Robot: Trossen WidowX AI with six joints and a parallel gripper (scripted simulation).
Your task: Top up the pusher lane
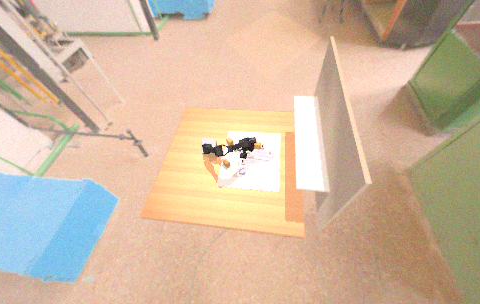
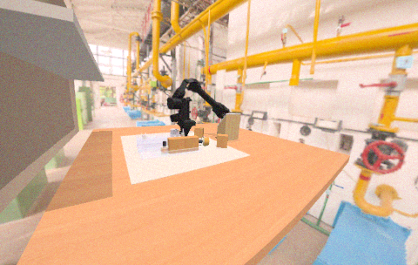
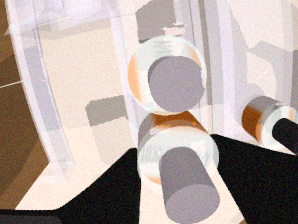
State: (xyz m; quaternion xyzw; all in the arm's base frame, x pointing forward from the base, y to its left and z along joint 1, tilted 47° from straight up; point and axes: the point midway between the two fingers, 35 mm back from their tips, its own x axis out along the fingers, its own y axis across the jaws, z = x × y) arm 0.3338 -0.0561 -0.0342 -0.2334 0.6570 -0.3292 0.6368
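The white mat is 5 cm below my gripper tip, 5 cm ahead of it and 1 cm to the right of it.
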